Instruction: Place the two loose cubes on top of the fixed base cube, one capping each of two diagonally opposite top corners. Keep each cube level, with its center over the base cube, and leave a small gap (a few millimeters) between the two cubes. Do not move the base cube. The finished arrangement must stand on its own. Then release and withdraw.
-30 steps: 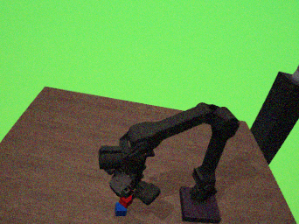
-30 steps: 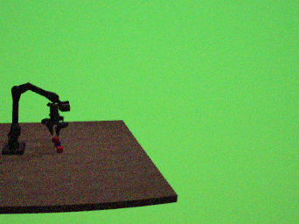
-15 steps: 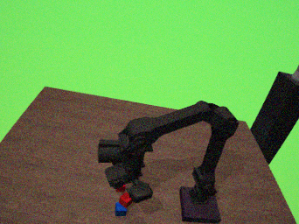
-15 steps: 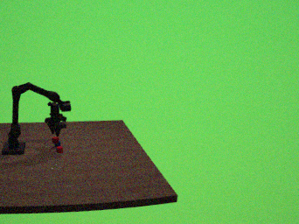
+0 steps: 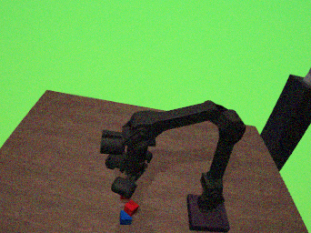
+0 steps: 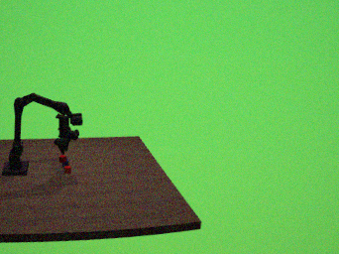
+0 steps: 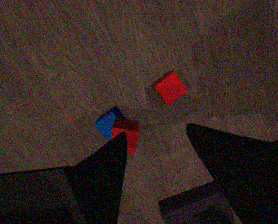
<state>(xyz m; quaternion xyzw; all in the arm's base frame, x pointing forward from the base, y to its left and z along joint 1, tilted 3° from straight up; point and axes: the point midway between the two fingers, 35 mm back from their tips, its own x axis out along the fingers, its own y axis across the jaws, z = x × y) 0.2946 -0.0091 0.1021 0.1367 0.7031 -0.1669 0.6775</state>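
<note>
The blue base cube is 10 mm ahead of my gripper tip, 60 mm to the left of it and 90 mm below it.
</note>
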